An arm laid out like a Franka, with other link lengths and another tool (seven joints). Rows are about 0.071 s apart.
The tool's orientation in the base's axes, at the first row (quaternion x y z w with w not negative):
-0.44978 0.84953 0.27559 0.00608
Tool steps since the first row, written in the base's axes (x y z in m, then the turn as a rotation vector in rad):
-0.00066 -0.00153 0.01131 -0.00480 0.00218 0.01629
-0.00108 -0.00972 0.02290 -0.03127 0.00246 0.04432
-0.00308 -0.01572 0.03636 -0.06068 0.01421 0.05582
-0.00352 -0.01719 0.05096 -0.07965 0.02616 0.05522
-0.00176 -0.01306 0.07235 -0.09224 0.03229 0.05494
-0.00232 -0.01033 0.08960 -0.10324 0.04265 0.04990
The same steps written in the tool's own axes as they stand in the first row. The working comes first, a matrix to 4 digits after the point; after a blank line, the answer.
The tool's axes in the first row as the columns of a matrix, in the base's axes (used below as rounded here):
-0.5953 -0.7676 -0.2376
-0.7609 0.4435 0.4737
-0.2582 0.4628 -0.8480

-0.00136 0.00506 -0.01016 -0.00301 0.01219 -0.01164
0.00213 0.00712 -0.02377 0.00530 0.04561 -0.02899
0.00441 0.01222 -0.03755 0.01090 0.07871 -0.02619
0.00202 0.01866 -0.05052 0.01325 0.09830 -0.01551
-0.00770 0.02904 -0.06712 0.01616 0.11055 -0.00938
-0.01389 0.03867 -0.08032 0.01612 0.12126 0.00242

